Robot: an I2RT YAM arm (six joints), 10 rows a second.
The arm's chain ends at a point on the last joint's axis. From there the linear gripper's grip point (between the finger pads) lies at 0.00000 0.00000 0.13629 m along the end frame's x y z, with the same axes.
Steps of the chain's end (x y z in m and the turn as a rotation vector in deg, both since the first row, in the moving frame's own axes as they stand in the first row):
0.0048, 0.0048, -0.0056, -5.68, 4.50, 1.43
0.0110, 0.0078, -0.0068, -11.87, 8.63, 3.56
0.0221, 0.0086, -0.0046, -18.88, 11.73, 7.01
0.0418, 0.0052, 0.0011, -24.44, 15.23, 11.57
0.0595, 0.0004, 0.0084, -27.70, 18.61, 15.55
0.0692, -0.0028, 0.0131, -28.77, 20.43, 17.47
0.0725, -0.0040, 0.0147, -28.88, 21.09, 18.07
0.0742, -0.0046, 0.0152, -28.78, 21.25, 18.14
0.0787, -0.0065, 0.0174, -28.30, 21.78, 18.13
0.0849, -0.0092, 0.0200, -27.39, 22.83, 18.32
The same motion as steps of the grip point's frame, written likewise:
0.0153, 0.0184, -0.0067, -5.68, 4.50, 1.43
0.0304, 0.0363, -0.0112, -11.87, 8.63, 3.56
0.0465, 0.0540, -0.0147, -18.88, 11.73, 7.01
0.0706, 0.0641, -0.0157, -24.44, 15.23, 11.57
0.0921, 0.0677, -0.0139, -27.70, 18.61, 15.55
0.1040, 0.0675, -0.0117, -28.77, 20.43, 17.47
0.1083, 0.0668, -0.0108, -28.88, 21.09, 18.07
0.1103, 0.0661, -0.0103, -28.78, 21.25, 18.14
0.1162, 0.0633, -0.0080, -28.30, 21.78, 18.13
0.1249, 0.0591, -0.0053, -27.39, 22.83, 18.32

